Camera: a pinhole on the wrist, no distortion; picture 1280 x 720 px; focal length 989.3 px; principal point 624.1 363.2 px. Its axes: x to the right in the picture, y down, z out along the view. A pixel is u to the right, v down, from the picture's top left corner.
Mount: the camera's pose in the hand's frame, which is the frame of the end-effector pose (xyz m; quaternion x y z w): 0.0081 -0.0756 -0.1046 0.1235 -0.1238 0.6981 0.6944
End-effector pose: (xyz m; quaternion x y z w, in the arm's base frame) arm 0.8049 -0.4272 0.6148 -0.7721 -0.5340 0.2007 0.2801
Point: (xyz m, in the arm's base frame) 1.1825 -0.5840 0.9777
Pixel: behind the camera
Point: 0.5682 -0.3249 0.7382
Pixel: 88.0 350.6
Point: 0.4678 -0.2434 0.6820
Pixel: 250.1 243.2
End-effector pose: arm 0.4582 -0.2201 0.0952 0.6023 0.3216 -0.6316 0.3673
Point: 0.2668 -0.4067 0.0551
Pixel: 1014.0 222.9
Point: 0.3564 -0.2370 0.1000
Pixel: 974.0 429.4
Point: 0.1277 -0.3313 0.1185
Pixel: 602.2 416.2
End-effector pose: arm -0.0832 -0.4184 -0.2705 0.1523 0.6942 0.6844 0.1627
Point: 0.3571 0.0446 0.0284
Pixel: outside the picture
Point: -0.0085 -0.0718 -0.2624
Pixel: 1224.8 171.0
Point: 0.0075 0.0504 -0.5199
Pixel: 688.6 165.9
